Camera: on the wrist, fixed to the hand. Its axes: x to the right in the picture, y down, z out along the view.
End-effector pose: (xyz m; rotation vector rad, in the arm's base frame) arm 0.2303 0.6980 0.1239 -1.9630 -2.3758 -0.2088
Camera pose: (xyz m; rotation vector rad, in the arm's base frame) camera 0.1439 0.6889 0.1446 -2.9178 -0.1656 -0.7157
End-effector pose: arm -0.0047 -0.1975 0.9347 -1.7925 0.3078 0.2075
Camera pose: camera 0.0313 -0.2046 1.0161 -1.5075 1.9713 1.1399
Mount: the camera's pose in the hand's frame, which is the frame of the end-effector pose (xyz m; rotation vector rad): 0.0103 -0.0849 -0.0256 -0.3647 0.3036 1.5912
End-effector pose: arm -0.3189 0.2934 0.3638 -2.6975 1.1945 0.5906
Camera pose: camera -0.2426 0.3369 0.3800 0.9609 -2.3377 -0.3267
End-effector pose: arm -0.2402 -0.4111 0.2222 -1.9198 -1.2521 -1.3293
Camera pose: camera -0.3257 -0.3879 0.2332 -1.9037 0.7385 -0.8018
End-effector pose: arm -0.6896 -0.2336 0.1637 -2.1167 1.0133 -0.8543
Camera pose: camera -0.6690 -0.2060 0.2461 -0.7520 2.5009 -0.1114
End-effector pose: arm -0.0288 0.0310 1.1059 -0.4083 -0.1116 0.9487
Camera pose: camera 0.0492 -0.0117 1.1144 -1.0157 0.3986 2.4210
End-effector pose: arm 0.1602 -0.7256 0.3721 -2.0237 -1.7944 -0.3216
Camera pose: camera 0.0806 -0.7209 0.4123 -2.7089 0.3539 -0.3759
